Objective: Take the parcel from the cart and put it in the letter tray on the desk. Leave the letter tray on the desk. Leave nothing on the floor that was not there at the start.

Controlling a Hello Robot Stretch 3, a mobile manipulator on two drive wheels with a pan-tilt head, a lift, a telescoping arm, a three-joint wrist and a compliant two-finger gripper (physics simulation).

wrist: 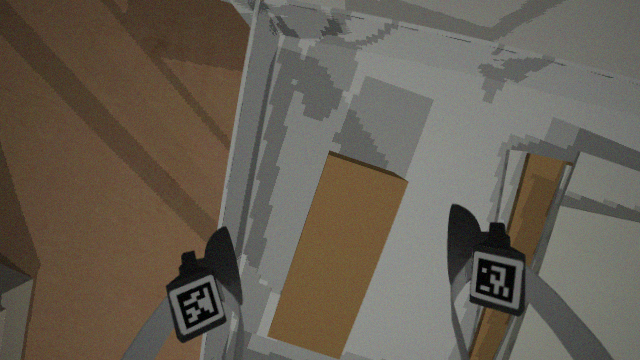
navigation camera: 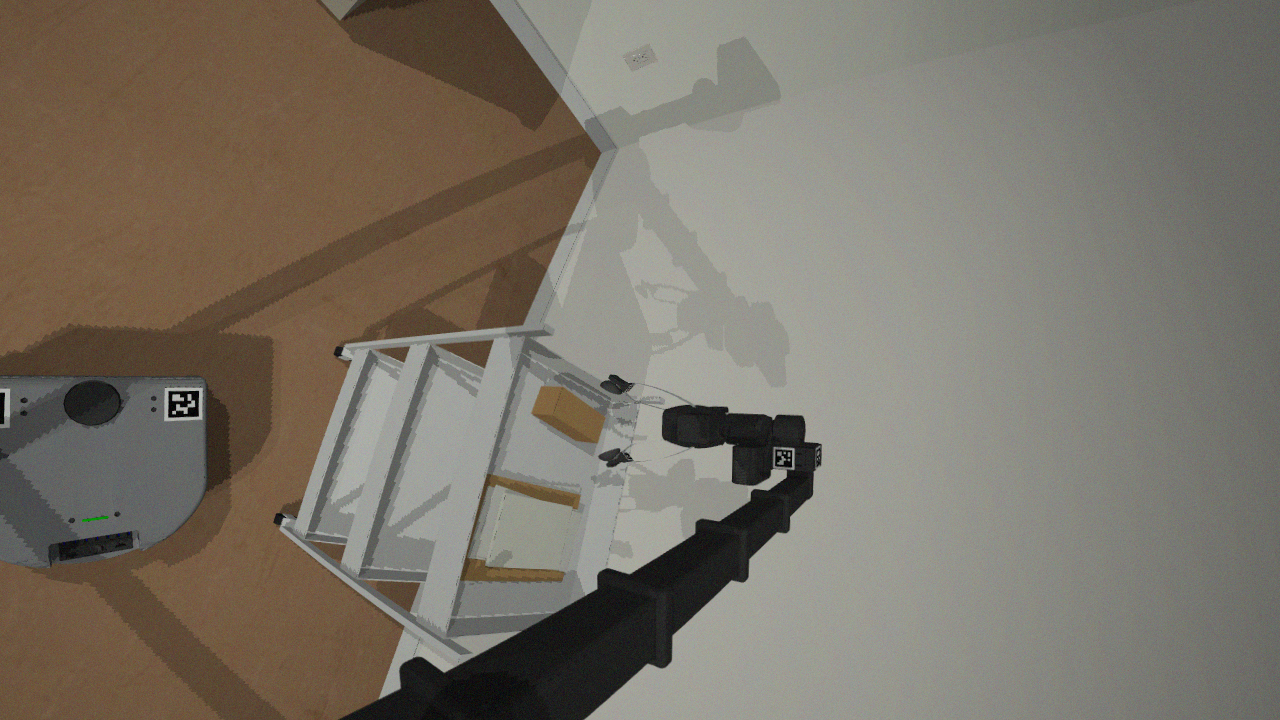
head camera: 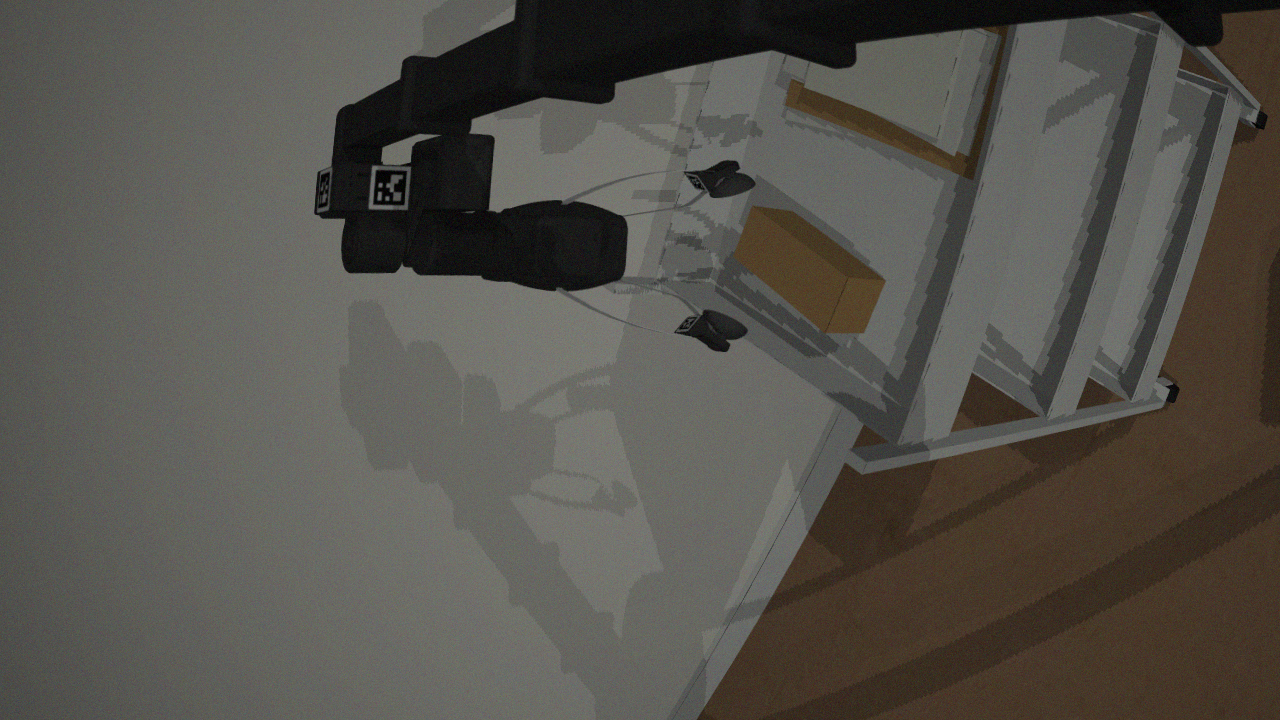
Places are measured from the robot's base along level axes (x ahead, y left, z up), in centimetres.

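Pixels of known places: gripper, fingertip midpoint: [wrist: 340, 243] [navigation camera: 601, 420] [head camera: 745, 255]; robot's base at its link origin: [navigation camera: 94, 400].
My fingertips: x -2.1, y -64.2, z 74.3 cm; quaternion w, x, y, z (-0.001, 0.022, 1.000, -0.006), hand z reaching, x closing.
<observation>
For each thing: its top centre in the pictures, then the offset to it from my fingertips. Level surfaces: height alone.
- parcel at its top centre: [wrist: 334, 263] [head camera: 787, 266] [navigation camera: 581, 416] dx +0.7, dy +2.2, dz -2.8 cm
- brown-sided item with a pale panel, top centre: [head camera: 891, 54] [wrist: 581, 309] [navigation camera: 528, 532] dx -18.7, dy +11.2, dz -7.1 cm
- brown floor at its surface level: dz -74.3 cm
The parcel [head camera: 796, 268] [navigation camera: 568, 413] [wrist: 350, 225], a plain brown box, lies on the top shelf of the white cart [head camera: 959, 268] [navigation camera: 478, 447] [wrist: 425, 200], near one end. My gripper [head camera: 732, 254] [navigation camera: 614, 420] [wrist: 340, 243] is open and empty. In the wrist view the parcel shows between the two fingers, with a gap on each side, and lies lower than the fingertips. In the head view the fingertips are near the parcel's wall-side end. The letter tray and the desk cannot be made out.
A brown-sided item with a pale panel [head camera: 877, 127] [navigation camera: 537, 491] [wrist: 540, 195] lies on the same shelf, beside the parcel. The cart has lower shelves and raised rims. A pale wall [head camera: 223, 447] [navigation camera: 1029, 358] stands behind it. My base [navigation camera: 134, 474] is on the brown floor [navigation camera: 295, 214].
</observation>
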